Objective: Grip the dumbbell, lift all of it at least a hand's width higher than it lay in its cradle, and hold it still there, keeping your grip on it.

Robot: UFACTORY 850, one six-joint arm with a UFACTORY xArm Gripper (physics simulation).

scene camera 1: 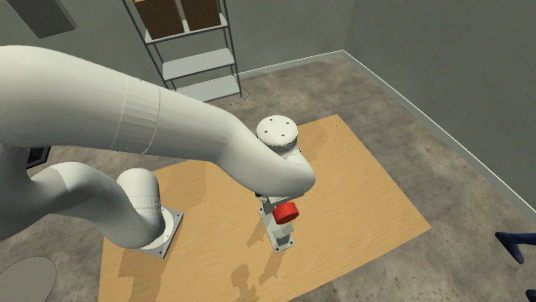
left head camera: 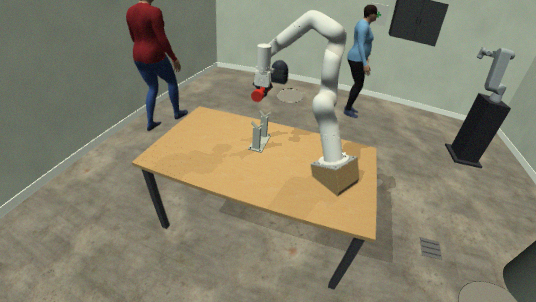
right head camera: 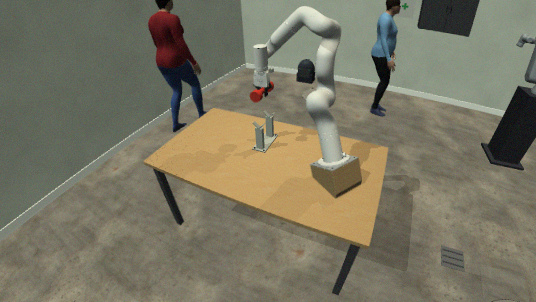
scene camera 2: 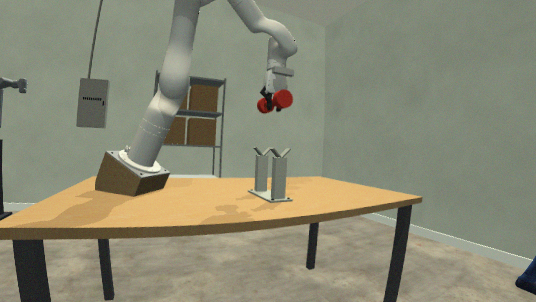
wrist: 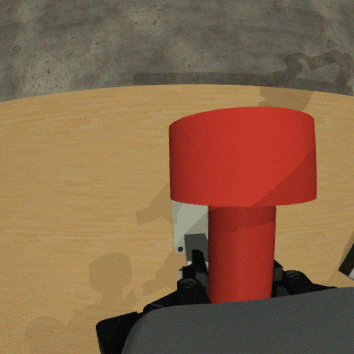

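Note:
The red dumbbell (left head camera: 258, 95) (right head camera: 257, 95) (scene camera 1: 286, 213) (scene camera 2: 283, 99) (wrist: 242, 160) hangs in the air, roughly level, held by its handle. My gripper (right head camera: 266, 92) (scene camera 2: 273, 105) (wrist: 224, 267) is shut on the handle, with black fingers at both sides; the fingertips are partly hidden. Both dumbbell heads are clear of the grey cradle (left head camera: 256, 137) (right head camera: 259, 138) (scene camera 1: 272, 234) (scene camera 2: 279, 177) (wrist: 190, 217). In scene camera 2, the gap above the cradle's V-shaped tops is about as tall as its posts. The cradle stands upright below.
The cradle stands on the wooden table (left head camera: 200, 170) (right head camera: 210, 172) (scene camera 2: 345, 196). My arm's box base (left head camera: 335, 176) (scene camera 2: 120, 175) is at one end. A person in red (left head camera: 150, 40) and one in blue (left head camera: 361, 45) stand beyond the table. A shelf rack (scene camera 2: 223, 125) stands behind.

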